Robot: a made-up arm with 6 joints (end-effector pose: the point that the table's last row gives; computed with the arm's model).
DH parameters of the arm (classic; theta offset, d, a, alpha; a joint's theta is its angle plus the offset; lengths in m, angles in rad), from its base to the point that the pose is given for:
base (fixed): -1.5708 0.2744 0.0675 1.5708
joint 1: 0 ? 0.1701 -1.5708
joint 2: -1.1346 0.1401 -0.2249 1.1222
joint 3: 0 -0.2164 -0.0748 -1.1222
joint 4: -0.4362 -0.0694 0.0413 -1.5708
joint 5: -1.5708 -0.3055 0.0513 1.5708
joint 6: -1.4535 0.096 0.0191 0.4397
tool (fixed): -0.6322 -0.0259 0 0
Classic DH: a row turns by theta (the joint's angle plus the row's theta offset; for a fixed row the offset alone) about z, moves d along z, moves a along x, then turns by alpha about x.
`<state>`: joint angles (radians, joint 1 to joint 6).
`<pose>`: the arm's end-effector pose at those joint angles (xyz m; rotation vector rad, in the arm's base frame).
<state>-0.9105 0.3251 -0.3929 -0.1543 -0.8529 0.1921</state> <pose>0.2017 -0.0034 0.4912 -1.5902 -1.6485 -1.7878</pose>
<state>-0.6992 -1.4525 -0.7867 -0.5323 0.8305 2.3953</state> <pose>-0.0613 -0.7215 0.0752 0.2226 -0.5715 1.1360</pose>
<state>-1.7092 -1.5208 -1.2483 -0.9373 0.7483 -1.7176</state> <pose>-0.3032 -0.3701 -0.4087 -0.8512 -0.4722 1.8092</pose>
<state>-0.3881 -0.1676 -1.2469 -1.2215 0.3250 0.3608</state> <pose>0.1861 -0.6285 0.4557 1.9449 -1.0295 0.4787</pose>
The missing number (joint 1, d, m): 0.2217
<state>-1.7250 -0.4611 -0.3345 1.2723 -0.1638 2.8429</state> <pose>-0.0588 -0.0284 0.1411 0.1357 0.9873 -1.0970</pose>
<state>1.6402 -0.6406 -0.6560 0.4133 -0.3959 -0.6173</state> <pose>0.2254 0.0466 0.4472 -0.3333 0.8797 -1.0944</pose>
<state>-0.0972 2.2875 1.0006 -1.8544 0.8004 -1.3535</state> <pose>-0.5578 0.2129 0.0671 -0.3584 0.1289 0.1959</pose>
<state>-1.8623 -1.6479 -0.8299 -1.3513 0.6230 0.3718</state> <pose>-0.3981 -0.1682 -0.5082 1.9670 -0.1275 -2.1846</pose>
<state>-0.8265 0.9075 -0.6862 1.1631 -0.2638 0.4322</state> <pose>-0.2539 -0.0134 0.3279 -0.6459 1.1517 2.5276</pose>
